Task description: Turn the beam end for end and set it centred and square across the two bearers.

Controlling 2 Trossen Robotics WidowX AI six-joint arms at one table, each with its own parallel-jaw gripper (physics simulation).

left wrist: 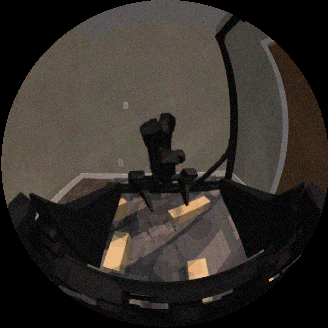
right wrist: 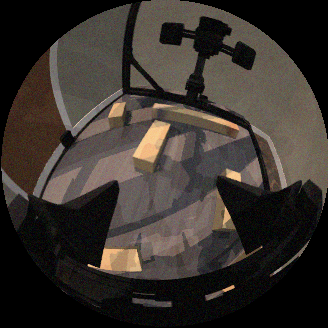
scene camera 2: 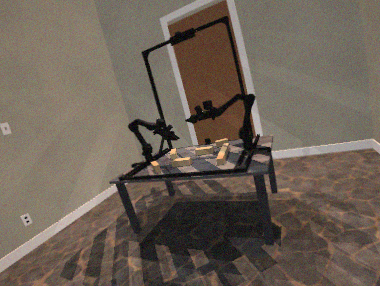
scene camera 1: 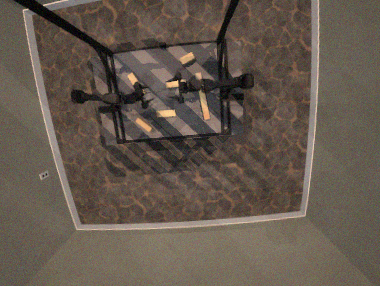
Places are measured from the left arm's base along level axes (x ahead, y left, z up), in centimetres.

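Pixels of known places: left gripper, fingertip midpoint: [left wrist: 170, 185] [right wrist: 213, 33] [scene camera 2: 187, 119] [scene camera 1: 166, 89]; right gripper, fingertip midpoint: [left wrist: 170, 208] [right wrist: 168, 183] [scene camera 2: 178, 139] [scene camera 1: 151, 92]; left arm's base at its link origin: [right wrist: 190, 99] [scene camera 2: 249, 148] [scene camera 1: 224, 88]; right arm's base at its link origin: [left wrist: 166, 186] [scene camera 2: 149, 160].
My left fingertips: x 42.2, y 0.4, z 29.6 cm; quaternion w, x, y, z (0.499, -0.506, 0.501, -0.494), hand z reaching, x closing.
Note:
Ahead of a thing's pixels: the offset from my left fingertips to its top centre. "*": to the spot under its first point.
The long pale beam {dx -24.1, dy +4.6, dz -27.1 cm} [scene camera 1: 204, 102] [scene camera 2: 223, 154] [right wrist: 195, 119] lies on the table, at the right in scene camera 1. One end looks reddish, nearest the bottom there. Two shorter wooden blocks lie left of it, an upper one {dx -4.2, dy -7.1, dz -26.8 cm} [scene camera 1: 171, 84] [scene camera 2: 204, 150] [right wrist: 152, 145] and a lower one {dx +6.4, dy +15.5, dz -26.8 cm} [scene camera 1: 166, 113] [scene camera 2: 181, 162] [left wrist: 116, 252]. I cannot tell which blocks are the bearers. My left gripper [scene camera 1: 171, 89] [scene camera 2: 189, 120] [right wrist: 213, 33] is open and empty above the upper block. My right gripper [scene camera 1: 148, 95] [scene camera 2: 176, 137] [right wrist: 168, 183] [left wrist: 170, 208] is open and empty, lower, left of it.
More blocks lie about: one at the back {* dx -14.6, dy -25.0, dz -26.8 cm} [scene camera 1: 187, 58] [scene camera 2: 221, 142] [right wrist: 117, 114], one at upper left [scene camera 1: 132, 78] [scene camera 2: 173, 154] [left wrist: 190, 210] and one at lower left [scene camera 1: 143, 124] [scene camera 2: 155, 167]. A black frame [scene camera 2: 154, 90] stands over the table.

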